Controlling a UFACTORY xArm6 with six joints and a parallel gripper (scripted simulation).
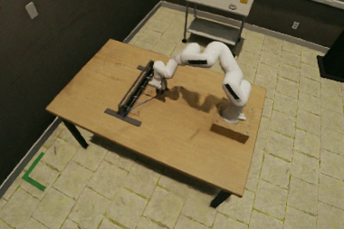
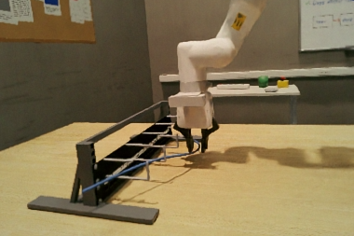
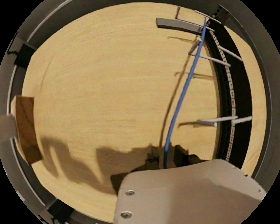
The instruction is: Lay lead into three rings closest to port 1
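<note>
Right now my hand is 160 mm short of the dark free-standing rack, 30 mm to the right of it and 20 mm below it.
</note>
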